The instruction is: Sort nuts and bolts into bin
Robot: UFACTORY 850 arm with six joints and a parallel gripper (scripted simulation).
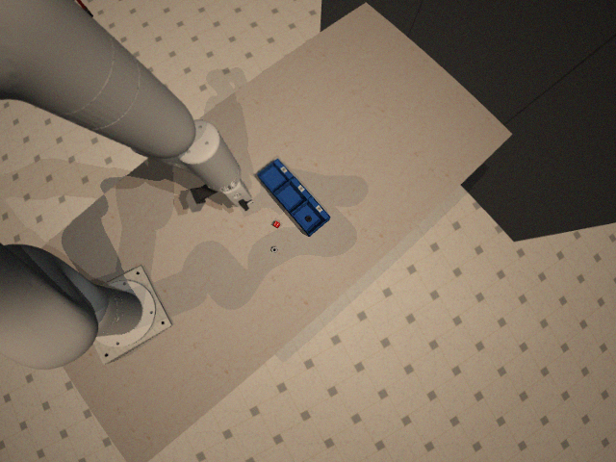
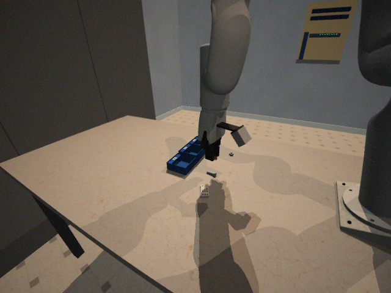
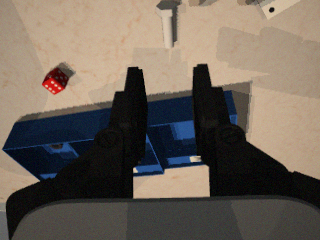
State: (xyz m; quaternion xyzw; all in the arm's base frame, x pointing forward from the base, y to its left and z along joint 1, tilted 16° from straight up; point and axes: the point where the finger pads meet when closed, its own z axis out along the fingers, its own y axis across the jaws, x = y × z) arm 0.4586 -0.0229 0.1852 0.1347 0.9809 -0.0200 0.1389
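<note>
The grey bolt lies 90 mm below my hand and 10 mm behind it. Also, from my hand: blue bin 110 mm ahead, 90 mm to the right, 80 mm below; then white domino 90 mm to the left, 90 mm below; then red die 110 mm to the right, 90 mm below, 10 mm ahead.
</note>
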